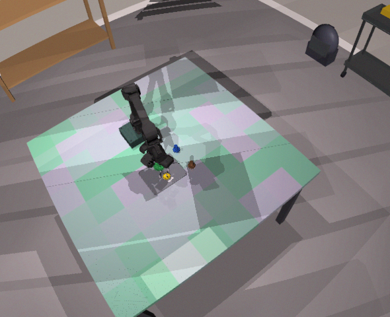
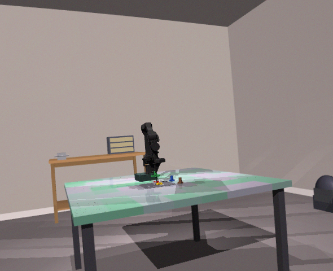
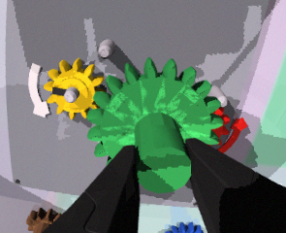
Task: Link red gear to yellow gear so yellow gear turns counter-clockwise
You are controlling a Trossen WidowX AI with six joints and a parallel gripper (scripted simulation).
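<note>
My gripper tip is now 8 cm above the red arrow, 7 cm past it and 4 cm to the right of it. Round my gripper tip: small brown gear: 15 cm to the left, 9 cm ahead, 7 cm below; small blue gear: 16 cm to the left, 7 cm below, 6 cm behind; green gear: 1 cm below.
</note>
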